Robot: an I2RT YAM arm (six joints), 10 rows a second.
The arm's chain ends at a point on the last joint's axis. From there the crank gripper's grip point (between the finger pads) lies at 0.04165 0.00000 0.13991 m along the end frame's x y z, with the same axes.
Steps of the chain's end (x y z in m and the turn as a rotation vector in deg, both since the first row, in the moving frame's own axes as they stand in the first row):
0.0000, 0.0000, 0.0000, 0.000, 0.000, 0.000
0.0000, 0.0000, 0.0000, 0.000, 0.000, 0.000
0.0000, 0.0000, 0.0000, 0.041, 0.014, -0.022
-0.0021, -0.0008, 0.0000, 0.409, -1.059, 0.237
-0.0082, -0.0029, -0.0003, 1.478, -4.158, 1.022
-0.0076, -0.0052, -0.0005, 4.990, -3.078, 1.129
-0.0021, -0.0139, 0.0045, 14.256, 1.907, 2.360
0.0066, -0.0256, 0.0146, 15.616, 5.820, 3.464
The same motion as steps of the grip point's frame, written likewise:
0.0000, 0.0000, 0.0000, 0.000, 0.000, 0.000
0.0000, 0.0000, 0.0000, 0.000, 0.000, 0.000
0.0000, -0.0001, 0.0000, 0.041, 0.014, -0.022
-0.0047, -0.0016, 0.0007, 0.409, -1.059, 0.237
-0.0184, -0.0059, 0.0023, 1.478, -4.158, 1.022
-0.0151, -0.0167, 0.0010, 4.990, -3.078, 1.129
0.0032, -0.0464, -0.0010, 14.256, 1.907, 2.360
0.0215, -0.0597, 0.0049, 15.616, 5.820, 3.464

